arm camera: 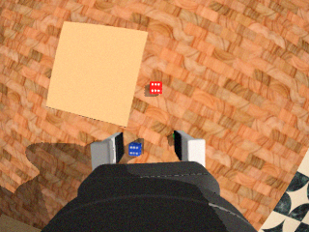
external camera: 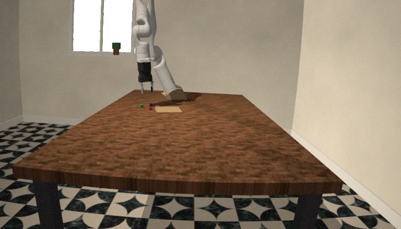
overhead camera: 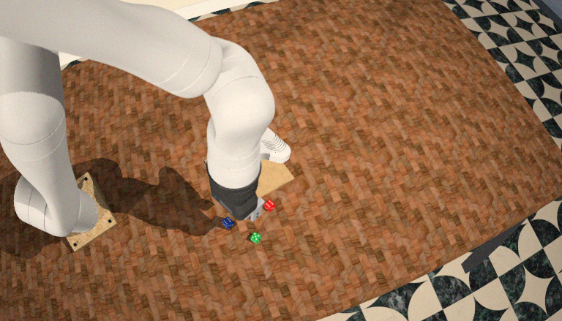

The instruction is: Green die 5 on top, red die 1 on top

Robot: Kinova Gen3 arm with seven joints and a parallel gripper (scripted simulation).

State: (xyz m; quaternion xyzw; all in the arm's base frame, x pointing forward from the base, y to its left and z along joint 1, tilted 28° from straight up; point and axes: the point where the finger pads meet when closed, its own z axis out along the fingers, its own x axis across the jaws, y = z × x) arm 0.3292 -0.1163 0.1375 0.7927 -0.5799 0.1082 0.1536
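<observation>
The green die is 30 mm to the right of my hand and 90 mm below it. Round my hand: tan mat 60 mm ahead, 120 mm to the left, 100 mm below; red die 60 mm ahead, 20 mm to the left, 90 mm below; blue die 40 mm behind, 20 mm to the left, 90 mm below.
</observation>
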